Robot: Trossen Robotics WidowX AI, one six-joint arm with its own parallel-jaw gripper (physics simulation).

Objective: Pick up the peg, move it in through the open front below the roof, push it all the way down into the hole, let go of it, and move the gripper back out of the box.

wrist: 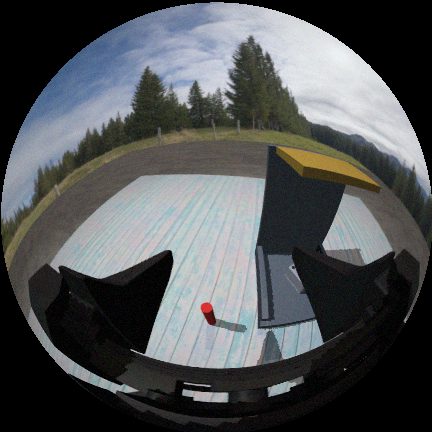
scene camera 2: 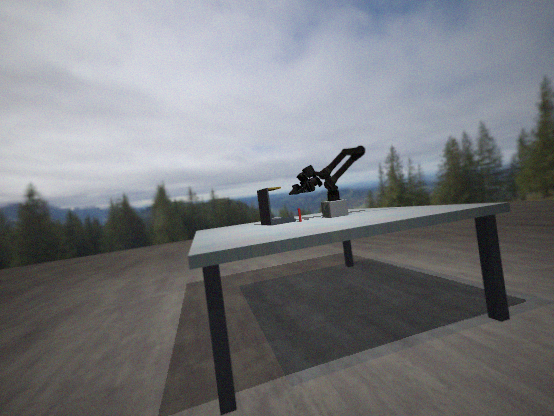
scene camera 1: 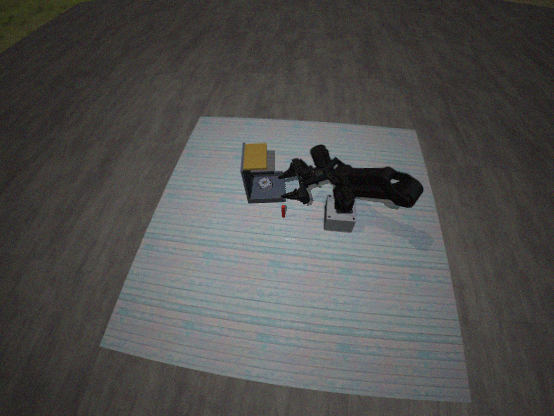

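Where they show: gripper, between the fingertips: [wrist: 234, 255] [scene camera 2: 293, 193] [scene camera 1: 279, 187]; arm's base, origin of its link: [scene camera 2: 334, 200] [scene camera 1: 343, 206].
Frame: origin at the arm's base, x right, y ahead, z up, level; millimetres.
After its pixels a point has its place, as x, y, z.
The red peg [scene camera 1: 283, 211] @[8, 243, -48] [scene camera 2: 300, 215] @[7, 244, -62] [wrist: 208, 313] @[18, 238, -26] stands upright on the table, outside the box and beside its floor. The box has a dark back wall [scene camera 2: 264, 206] @[149, 408, 19] [wrist: 300, 210] @[153, 398, 21], a low-rimmed floor [scene camera 1: 275, 194] @[127, 282, -90] [wrist: 285, 310] @[138, 264, -90] and a yellow roof [scene camera 1: 255, 156] @[159, 352, 126] [scene camera 2: 274, 188] @[98, 348, 119] [wrist: 330, 167] @[138, 320, 126] over its rear part. A light block with the hole [scene camera 1: 264, 182] @[181, 333, -68] [wrist: 295, 278] @[154, 318, -68] sits on the box floor; in the wrist view the right finger hides much of it. My gripper [scene camera 1: 282, 186] @[42, 255, 74] [scene camera 2: 292, 192] @[42, 255, 74] [wrist: 234, 255] @[42, 255, 74] is open and empty. It is raised above the table, near the box's front, higher than the peg.
The arm's grey base block [scene camera 1: 339, 223] @[-61, 18, -30] [scene camera 2: 334, 208] @[-58, 47, -47] stands on the table [scene camera 1: 280, 300] @[-348, 252, -98] [scene camera 2: 350, 234] @[-610, 382, -120], to the right of the peg in both scene views. The box's back wall rises to the roof at its far end. A low rim edges the box floor on the peg's side.
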